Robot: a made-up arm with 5 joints.
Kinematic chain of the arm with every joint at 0, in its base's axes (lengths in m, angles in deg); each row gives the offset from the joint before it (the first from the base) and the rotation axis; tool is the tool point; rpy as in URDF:
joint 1: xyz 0.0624 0 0.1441 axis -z
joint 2: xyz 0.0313 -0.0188 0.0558 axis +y
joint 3: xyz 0.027 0 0.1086 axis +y
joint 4: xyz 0.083 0 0.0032 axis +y
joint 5: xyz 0.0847 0.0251 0 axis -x
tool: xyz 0 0 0 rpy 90 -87.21 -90
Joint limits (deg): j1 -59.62..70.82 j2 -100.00..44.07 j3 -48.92..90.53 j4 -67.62..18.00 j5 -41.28..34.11
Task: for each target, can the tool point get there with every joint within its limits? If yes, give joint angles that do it. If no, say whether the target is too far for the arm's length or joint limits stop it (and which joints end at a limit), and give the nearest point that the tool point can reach.
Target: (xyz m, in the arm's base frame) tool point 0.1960 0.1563 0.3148
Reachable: yes | joints -47.71 -9.65 19.50 -19.58 -15.69
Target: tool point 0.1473 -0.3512 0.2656
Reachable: no: too far | nearest point 0.1649 -0.2755 0.2638 | short by 0.078 m
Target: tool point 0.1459 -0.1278 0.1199
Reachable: yes | joints 59.21 30.34 55.68 -19.74 22.13
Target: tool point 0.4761 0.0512 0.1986
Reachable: no: too far | nearest point 0.3507 0.0357 0.2249 | short by 0.129 m
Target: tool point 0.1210 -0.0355 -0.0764
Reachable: no: joint limits stop it (at a limit: joint 2) | nearest point 0.1462 -0.0507 0.0938 | short by 0.173 m
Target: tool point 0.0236 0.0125 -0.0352
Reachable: no: joint limits stop it (at a limit: joint 1, joint 2) | nearest point 0.0854 0.0517 0.1067 | short by 0.160 m
